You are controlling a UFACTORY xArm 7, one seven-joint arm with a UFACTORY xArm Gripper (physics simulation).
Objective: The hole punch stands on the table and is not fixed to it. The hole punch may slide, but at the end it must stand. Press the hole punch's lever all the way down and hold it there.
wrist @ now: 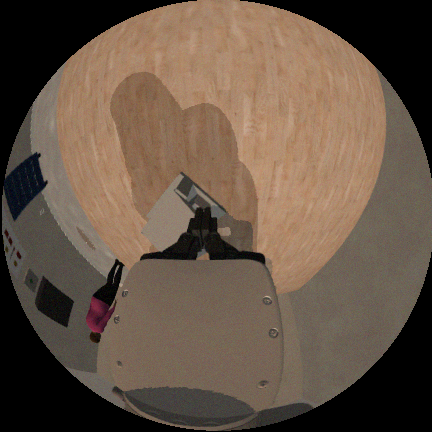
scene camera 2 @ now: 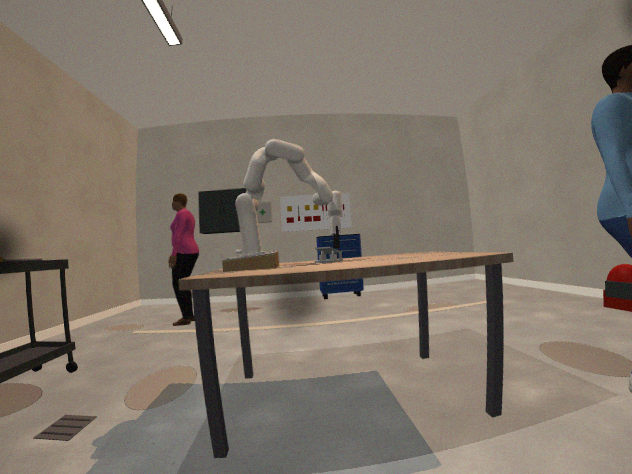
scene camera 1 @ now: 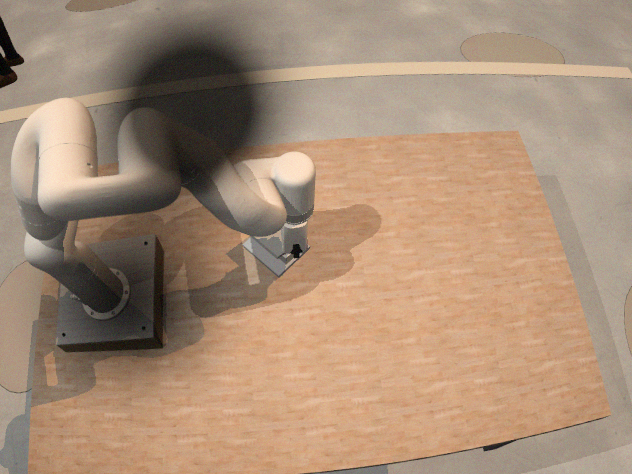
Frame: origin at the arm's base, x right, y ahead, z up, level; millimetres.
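Where they show: gripper, fingertip midpoint: (wrist: 204,216) (scene camera 2: 336,248) (scene camera 1: 294,249); arm's base, origin of the base link: (scene camera 2: 253,254) (scene camera 1: 106,294).
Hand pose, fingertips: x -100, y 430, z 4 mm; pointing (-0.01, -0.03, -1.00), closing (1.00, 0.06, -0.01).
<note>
Each offset is from my fingertips to the top centre of the thing. "pt": to the spot under its first point. Level surfaces: height alone.
The grey hole punch {pt dx -19, dy -72, dz -62 mm} (scene camera 1: 264,256) (scene camera 2: 329,260) stands upright on the wooden table {dz -73 mm} (scene camera 1: 433,306) (scene camera 2: 408,261) (wrist: 300,100). Its wide, flat lever plate {pt dx -58, dy -12, dz -15 mm} (wrist: 165,215) shows at the left of the fingers in the wrist view. In scene camera 2 a gap shows between the top part and the base, so the lever looks raised. My gripper (scene camera 1: 296,252) (scene camera 2: 336,245) (wrist: 204,216) is shut and empty, pointing down. Its black fingertips are at the punch, near the end with the metal mechanism. They hide part of it, and I cannot tell whether they touch the lever.
The arm's square base block (scene camera 1: 140,290) (scene camera 2: 250,261) stands on the table at the left in scene camera 1. A blue tool cabinet (scene camera 2: 342,286) (wrist: 25,186) and a person in pink (scene camera 2: 183,232) (wrist: 99,315) are beyond the table. A dark cart (scene camera 2: 35,352) stands at the left.
</note>
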